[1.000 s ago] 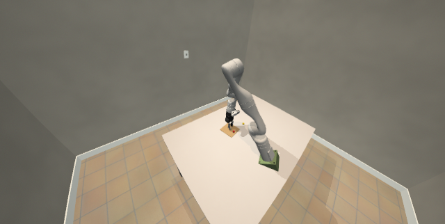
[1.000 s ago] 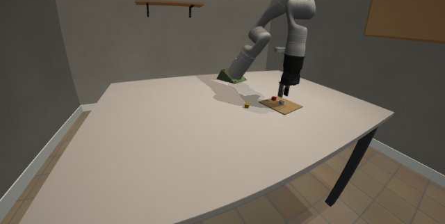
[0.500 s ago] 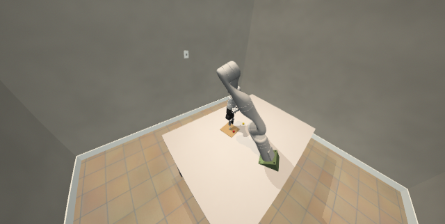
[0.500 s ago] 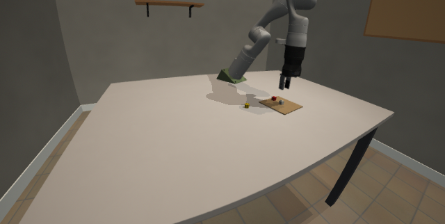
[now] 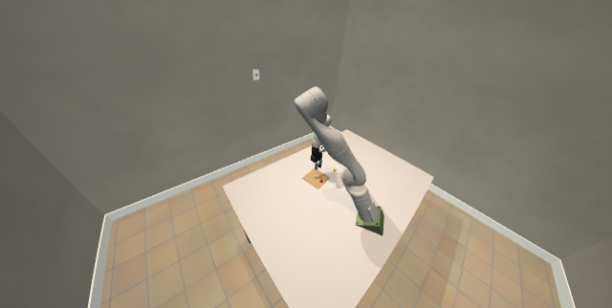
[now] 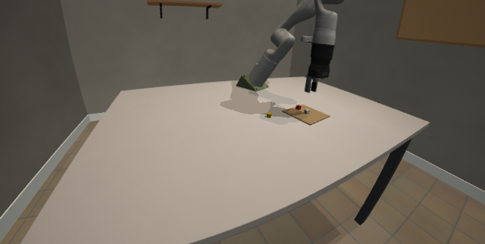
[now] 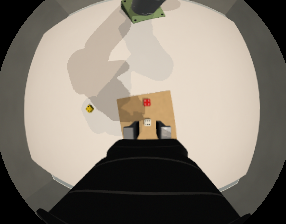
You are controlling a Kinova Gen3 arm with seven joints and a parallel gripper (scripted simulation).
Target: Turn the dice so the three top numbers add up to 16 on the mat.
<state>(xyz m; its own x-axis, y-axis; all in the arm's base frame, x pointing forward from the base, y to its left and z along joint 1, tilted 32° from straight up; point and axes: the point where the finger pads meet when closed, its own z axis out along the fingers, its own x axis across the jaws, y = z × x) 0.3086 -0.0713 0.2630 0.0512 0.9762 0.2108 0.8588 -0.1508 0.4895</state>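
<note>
The yellow die lies 5 cm behind my hand, 16 cm to the right of it and 10 cm below it. Round my hand: white die (10 cm below); then tan mat (11 cm below); then red die (5 cm behind, 10 cm below).
</note>
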